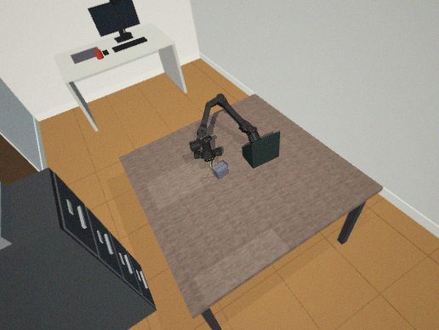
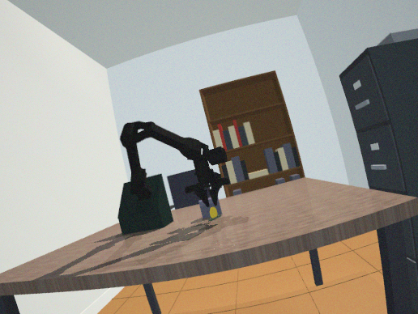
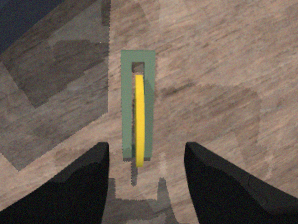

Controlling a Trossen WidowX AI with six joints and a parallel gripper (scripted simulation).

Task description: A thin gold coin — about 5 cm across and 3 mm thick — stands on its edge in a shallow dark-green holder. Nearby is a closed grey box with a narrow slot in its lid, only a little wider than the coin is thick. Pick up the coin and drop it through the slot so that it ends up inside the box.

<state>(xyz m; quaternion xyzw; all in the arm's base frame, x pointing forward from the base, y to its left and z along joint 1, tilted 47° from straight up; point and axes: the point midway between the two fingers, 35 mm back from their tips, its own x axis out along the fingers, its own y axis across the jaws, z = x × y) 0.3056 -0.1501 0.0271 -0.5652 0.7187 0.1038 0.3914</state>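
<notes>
Now: the gold coin 3 cm below my gripper tip.
</notes>
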